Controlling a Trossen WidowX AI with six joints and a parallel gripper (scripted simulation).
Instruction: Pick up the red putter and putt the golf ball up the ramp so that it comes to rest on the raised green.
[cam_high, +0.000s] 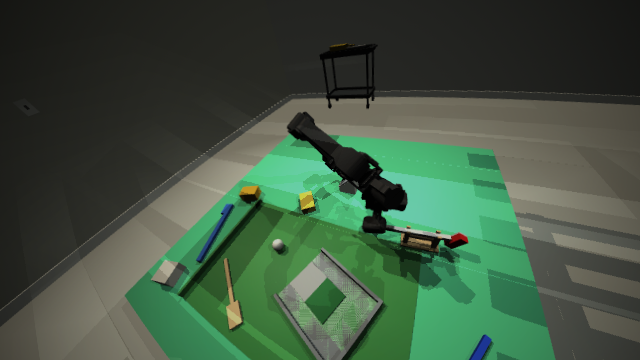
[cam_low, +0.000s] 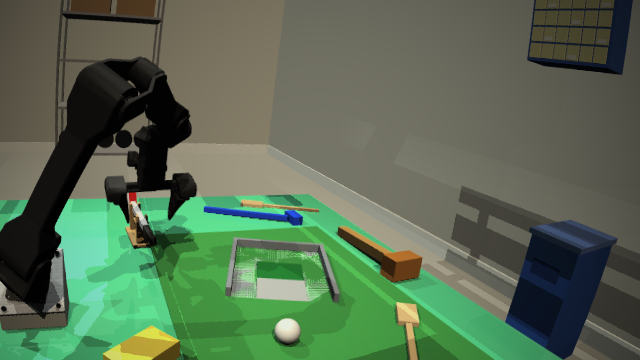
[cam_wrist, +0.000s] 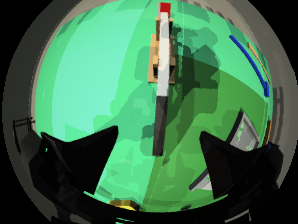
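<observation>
Now: gripper tip 3 cm past the red putter, 11 cm to the right of it and 4 cm above it. Also, from my gripper tip: white golf ball 22 cm ahead, 32 cm to the right, 7 cm below.
</observation>
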